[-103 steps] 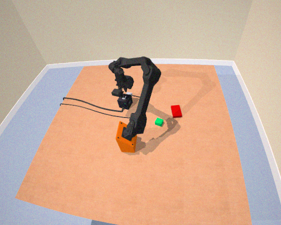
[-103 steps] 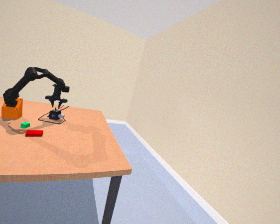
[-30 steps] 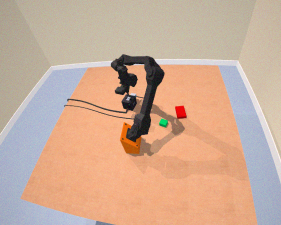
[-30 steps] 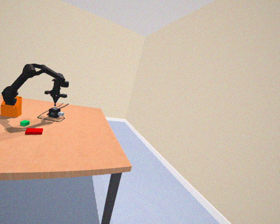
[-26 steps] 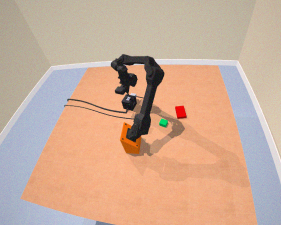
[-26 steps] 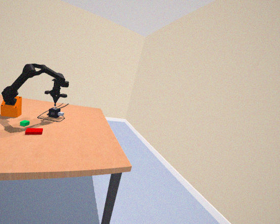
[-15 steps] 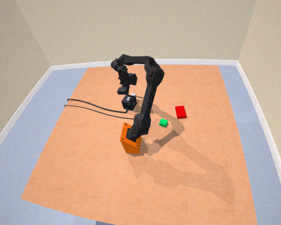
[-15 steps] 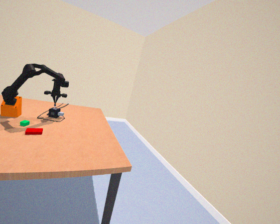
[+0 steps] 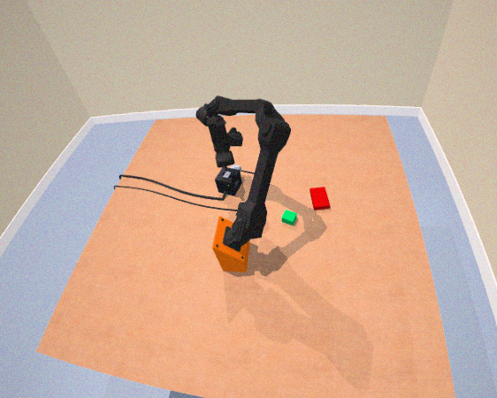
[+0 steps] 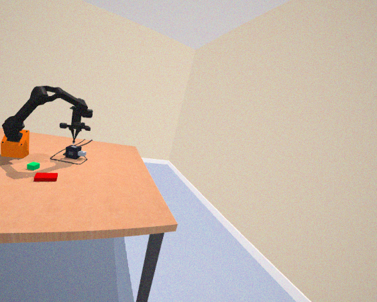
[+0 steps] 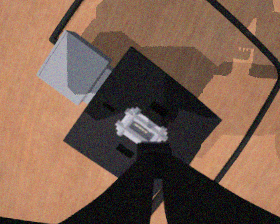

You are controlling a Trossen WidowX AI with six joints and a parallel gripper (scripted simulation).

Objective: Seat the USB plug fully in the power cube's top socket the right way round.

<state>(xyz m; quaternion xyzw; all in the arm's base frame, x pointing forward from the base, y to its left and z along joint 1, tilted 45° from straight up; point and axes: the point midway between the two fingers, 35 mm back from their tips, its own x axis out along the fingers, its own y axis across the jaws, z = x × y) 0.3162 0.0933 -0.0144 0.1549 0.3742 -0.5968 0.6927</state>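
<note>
Right now the USB plug is 1 cm below my gripper tip. The rest, counted from my gripper tip: green block (15 cm behind, 24 cm to the right, 12 cm below); then flat red block (5 cm behind, 36 cm to the right, 12 cm below).
</note>
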